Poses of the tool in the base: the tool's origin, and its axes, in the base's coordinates. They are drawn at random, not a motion.
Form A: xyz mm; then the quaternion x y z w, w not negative.
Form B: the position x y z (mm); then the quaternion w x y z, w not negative. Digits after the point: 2 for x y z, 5 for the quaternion.
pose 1, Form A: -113.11 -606.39 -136.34 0.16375 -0.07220 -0.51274 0.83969
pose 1, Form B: -113.11 -606.39 -136.34 0.83969 0.16375 -0.07220 -0.51274
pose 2, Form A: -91.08 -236.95 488.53 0.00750 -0.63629 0.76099 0.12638
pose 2, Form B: -91.08 -236.95 488.53 0.12638 0.00750 -0.63629 0.76099
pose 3, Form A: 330.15 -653.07 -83.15 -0.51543 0.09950 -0.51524 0.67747
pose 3, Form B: 330.15 -653.07 -83.15 0.67747 -0.51543 0.09950 -0.51524
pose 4, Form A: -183.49 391.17 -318.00 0.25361 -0.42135 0.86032 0.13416
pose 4, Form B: -183.49 391.17 -318.00 0.13416 0.25361 -0.42135 0.86032
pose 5, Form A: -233.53 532.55 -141.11 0.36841 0.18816 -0.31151 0.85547
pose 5, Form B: -233.53 532.55 -141.11 0.85547 0.36841 0.18816 -0.31151
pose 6, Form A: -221.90 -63.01 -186.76 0.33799 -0.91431 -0.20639 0.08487
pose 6, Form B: -221.90 -63.01 -186.76 0.08487 0.33799 -0.91431 -0.20639
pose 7, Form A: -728.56 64.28 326.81 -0.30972 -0.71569 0.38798 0.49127
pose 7, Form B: -728.56 64.28 326.81 0.49127 -0.30972 -0.71569 0.38798
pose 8, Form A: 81.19 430.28 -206.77 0.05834 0.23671 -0.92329 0.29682
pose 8, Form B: 81.19 430.28 -206.77 0.29682 0.05834 0.23671 -0.92329
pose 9, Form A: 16.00 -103.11 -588.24 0.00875 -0.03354 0.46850 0.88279
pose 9, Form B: 16.00 -103.11 -588.24 0.88279 0.00875 -0.03354 0.46850
